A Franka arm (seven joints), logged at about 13 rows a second.
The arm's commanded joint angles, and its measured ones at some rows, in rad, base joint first. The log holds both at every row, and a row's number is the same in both.
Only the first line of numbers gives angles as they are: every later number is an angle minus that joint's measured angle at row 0.
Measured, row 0:
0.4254 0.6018 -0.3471 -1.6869 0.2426 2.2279 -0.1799
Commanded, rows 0 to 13:
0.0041 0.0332 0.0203 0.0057 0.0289 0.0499 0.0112
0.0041 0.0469 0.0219 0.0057 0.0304 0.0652 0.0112
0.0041 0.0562 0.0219 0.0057 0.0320 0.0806 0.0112
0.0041 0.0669 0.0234 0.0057 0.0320 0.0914 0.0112
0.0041 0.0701 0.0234 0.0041 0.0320 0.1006 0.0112
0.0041 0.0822 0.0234 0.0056 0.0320 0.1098 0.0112
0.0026 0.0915 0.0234 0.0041 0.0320 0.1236 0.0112
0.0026 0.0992 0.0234 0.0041 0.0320 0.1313 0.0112
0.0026 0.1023 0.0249 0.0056 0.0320 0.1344 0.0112
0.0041 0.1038 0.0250 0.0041 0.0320 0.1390 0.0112
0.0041 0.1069 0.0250 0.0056 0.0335 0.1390 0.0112
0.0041 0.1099 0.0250 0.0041 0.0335 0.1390 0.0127
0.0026 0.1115 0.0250 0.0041 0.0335 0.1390 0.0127
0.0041 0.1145 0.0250 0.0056 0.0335 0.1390 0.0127
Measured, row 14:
0.0033 0.1119 0.0236 0.0001 0.0142 0.1313 0.0084
